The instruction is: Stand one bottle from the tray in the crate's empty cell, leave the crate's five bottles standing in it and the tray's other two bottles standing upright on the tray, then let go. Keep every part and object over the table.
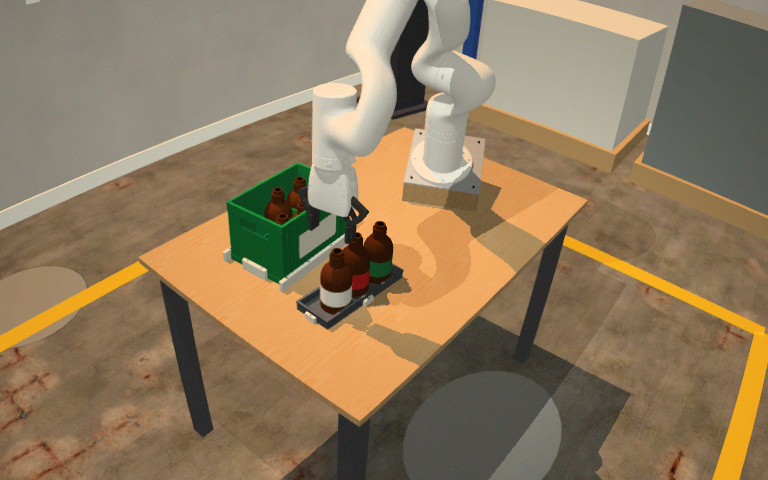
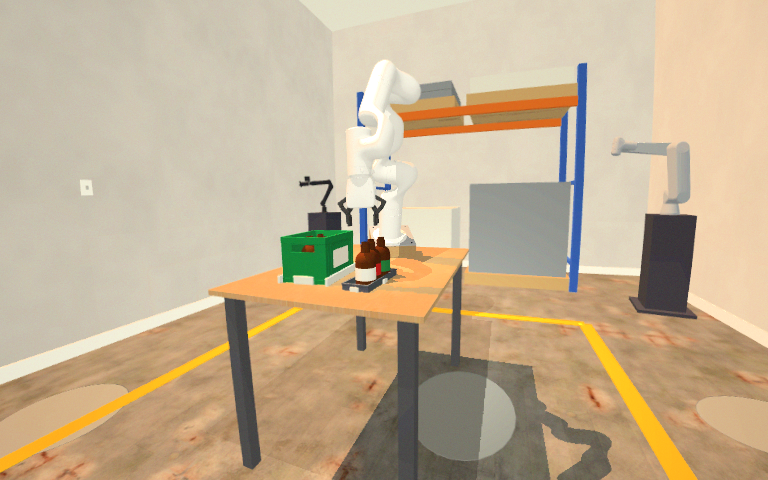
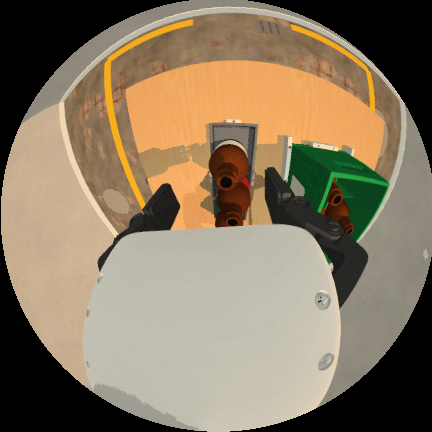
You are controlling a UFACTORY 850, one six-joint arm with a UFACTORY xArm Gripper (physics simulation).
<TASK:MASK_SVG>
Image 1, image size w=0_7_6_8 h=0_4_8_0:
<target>my gripper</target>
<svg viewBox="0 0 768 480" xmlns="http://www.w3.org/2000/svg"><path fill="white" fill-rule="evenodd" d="M312 164L309 185L298 190L301 202L306 208L306 213L308 213L309 230L312 231L319 226L319 209L343 217L347 224L344 242L348 244L356 237L357 224L364 220L369 213L369 210L359 202L358 180L355 167L350 164L343 170L328 171L317 168Z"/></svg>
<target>red-labelled bottle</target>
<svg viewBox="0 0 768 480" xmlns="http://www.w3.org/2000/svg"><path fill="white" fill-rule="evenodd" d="M359 232L356 232L355 239L343 249L345 254L344 262L350 266L353 274L352 297L364 295L369 288L370 254L363 246L363 237Z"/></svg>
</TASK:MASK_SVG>
